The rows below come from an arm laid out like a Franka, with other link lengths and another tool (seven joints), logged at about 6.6 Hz.
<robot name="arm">
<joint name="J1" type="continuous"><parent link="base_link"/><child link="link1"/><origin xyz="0 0 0.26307" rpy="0 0 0"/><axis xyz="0 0 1"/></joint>
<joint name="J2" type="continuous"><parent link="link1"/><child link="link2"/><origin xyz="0 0 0" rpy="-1.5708 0 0"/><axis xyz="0 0 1"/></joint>
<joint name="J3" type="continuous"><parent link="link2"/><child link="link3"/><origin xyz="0 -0.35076 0" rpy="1.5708 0 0"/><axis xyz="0 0 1"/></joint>
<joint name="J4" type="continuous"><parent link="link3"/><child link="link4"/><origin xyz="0.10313 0 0" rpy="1.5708 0 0"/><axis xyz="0 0 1"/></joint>
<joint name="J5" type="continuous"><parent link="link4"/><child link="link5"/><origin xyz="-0.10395 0.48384 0" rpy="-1.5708 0 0"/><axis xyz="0 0 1"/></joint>
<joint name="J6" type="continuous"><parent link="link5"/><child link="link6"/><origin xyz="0 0 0" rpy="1.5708 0 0"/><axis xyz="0 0 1"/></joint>
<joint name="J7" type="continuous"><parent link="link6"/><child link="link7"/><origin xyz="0.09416 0 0" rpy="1.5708 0 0"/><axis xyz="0 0 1"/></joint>
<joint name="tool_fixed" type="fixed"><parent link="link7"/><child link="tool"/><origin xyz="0 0.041 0.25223" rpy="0 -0.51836 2.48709"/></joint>
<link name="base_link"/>
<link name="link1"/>
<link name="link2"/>
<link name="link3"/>
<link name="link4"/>
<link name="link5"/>
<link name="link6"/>
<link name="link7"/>
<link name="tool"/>
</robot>
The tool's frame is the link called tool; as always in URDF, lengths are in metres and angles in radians. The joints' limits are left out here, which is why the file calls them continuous.
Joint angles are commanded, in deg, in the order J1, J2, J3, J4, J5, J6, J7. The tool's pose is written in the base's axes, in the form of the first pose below.
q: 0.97, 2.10, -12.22, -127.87, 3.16, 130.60, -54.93
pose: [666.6 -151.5 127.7 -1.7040 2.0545 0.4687]
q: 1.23, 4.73, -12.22, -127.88, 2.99, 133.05, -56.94
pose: [671.9 -150.5 102.7 -1.7565 2.0337 0.4727]
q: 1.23, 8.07, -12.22, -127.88, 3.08, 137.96, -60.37
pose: [684.2 -153.8 75.0 -1.8282 1.9819 0.4452]
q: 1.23, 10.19, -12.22, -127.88, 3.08, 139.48, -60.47
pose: [683.3 -155.4 53.5 -1.8355 1.9918 0.4506]
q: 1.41, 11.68, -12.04, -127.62, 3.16, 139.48, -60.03
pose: [680.8 -151.6 38.1 -1.8355 2.0076 0.4715]
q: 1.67, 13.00, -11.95, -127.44, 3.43, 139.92, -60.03
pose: [680.0 -147.9 25.1 -1.8396 2.0128 0.4846]
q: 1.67, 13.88, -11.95, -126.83, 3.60, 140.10, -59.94
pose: [683.0 -148.8 20.5 -1.8368 2.0171 0.4840]
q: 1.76, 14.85, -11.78, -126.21, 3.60, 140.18, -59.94
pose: [685.8 -146.5 14.6 -1.8439 2.0173 0.4886]
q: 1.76, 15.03, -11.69, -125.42, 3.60, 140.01, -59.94
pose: [692.2 -146.2 19.1 -1.8463 2.0114 0.4803]
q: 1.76, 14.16, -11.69, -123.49, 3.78, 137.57, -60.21
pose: [703.8 -145.6 41.8 -1.8459 2.0001 0.4796]
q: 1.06, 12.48, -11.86, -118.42, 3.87, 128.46, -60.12
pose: [713.2 -153.1 90.7 -1.8231 2.0236 0.5338]
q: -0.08, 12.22, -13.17, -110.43, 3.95, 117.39, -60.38
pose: [722.5 -181.0 151.2 -1.7840 2.0682 0.5859]
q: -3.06, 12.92, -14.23, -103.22, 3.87, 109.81, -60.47
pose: [724.3 -231.6 201.8 -1.7152 2.1250 0.5879]
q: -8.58, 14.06, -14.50, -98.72, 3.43, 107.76, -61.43
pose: [715.3 -309.1 229.7 -1.6339 2.1784 0.5311]
